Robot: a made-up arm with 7 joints. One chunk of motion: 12 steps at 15 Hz.
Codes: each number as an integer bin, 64 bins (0 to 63) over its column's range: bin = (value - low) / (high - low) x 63, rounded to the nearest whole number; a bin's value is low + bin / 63 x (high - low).
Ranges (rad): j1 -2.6..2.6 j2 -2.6..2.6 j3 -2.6..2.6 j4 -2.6..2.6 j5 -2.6..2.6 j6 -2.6..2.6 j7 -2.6..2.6
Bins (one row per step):
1: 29 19 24 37 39 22 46
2: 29 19 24 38 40 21 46
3: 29 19 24 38 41 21 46
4: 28 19 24 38 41 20 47
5: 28 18 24 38 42 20 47
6: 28 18 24 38 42 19 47
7: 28 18 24 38 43 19 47
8: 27 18 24 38 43 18 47
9: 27 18 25 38 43 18 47
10: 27 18 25 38 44 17 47
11: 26 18 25 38 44 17 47
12: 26 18 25 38 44 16 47
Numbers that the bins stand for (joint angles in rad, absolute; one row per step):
1: -0.2063 -1.0317 -0.6190 0.4540 0.6190 -0.7841 1.1968
2: -0.2063 -1.0317 -0.6190 0.5365 0.7016 -0.8667 1.1968
3: -0.2063 -1.0317 -0.6190 0.5365 0.7841 -0.8667 1.1968
4: -0.2889 -1.0317 -0.6190 0.5365 0.7841 -0.9492 1.2794
5: -0.2889 -1.1143 -0.6190 0.5365 0.8667 -0.9492 1.2794
6: -0.2889 -1.1143 -0.6190 0.5365 0.8667 -1.0317 1.2794
7: -0.2889 -1.1143 -0.6190 0.5365 0.9492 -1.0317 1.2794
8: -0.3714 -1.1143 -0.6190 0.5365 0.9492 -1.1143 1.2794
9: -0.3714 -1.1143 -0.5365 0.5365 0.9492 -1.1143 1.2794
10: -0.3714 -1.1143 -0.5365 0.5365 1.0317 -1.1968 1.2794
11: -0.4540 -1.1143 -0.5365 0.5365 1.0317 -1.1968 1.2794
12: -0.4540 -1.1143 -0.5365 0.5365 1.0317 -1.2794 1.2794

